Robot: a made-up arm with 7 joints.
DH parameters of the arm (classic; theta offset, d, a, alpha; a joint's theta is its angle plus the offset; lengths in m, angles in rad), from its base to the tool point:
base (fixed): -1.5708 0.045 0 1.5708
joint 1: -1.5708 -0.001 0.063 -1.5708
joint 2: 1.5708 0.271 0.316 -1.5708
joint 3: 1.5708 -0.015 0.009 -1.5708
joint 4: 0 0.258 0.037 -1.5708
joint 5: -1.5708 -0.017 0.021 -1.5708
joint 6: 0 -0.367 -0.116 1.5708
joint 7: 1.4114 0 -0.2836 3.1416
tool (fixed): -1.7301 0.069 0 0
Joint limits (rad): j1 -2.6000..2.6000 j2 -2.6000..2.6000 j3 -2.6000..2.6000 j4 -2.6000..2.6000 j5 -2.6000..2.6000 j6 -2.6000..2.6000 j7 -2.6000..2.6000
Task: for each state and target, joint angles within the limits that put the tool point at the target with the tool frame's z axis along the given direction. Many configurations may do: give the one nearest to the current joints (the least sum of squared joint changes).
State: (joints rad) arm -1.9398 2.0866 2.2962 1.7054 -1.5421 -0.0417 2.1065
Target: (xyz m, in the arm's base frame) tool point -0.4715 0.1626 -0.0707 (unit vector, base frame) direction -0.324 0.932 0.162
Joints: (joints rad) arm -2.4688 2.4745 2.5067 1.1953 -1.1313 -0.5570 1.7975
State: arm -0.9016 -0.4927 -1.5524 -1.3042 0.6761 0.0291 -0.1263
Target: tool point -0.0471 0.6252 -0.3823 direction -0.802 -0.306 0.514
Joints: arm -0.7587 -0.5389 -1.9135 -1.3548 0.5294 0.2433 -0.1928
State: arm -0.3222 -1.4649 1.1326 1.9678 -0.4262 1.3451 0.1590
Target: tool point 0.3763 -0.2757 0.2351 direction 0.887 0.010 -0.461
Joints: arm -0.4874 -0.8994 0.6440 2.2112 -0.1061 2.5249 0.3492
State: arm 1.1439 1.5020 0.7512 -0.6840 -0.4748 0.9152 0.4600
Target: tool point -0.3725 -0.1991 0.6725 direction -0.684 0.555 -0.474
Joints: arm 0.5056 2.1800 0.3834 -0.2517 -0.9352 1.0654 0.8417
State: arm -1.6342 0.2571 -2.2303 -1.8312 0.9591 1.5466 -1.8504
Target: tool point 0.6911 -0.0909 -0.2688 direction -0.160 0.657 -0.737
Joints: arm -1.6920 0.1110 -2.6000 -2.4373 0.9171 1.5340 -2.4547
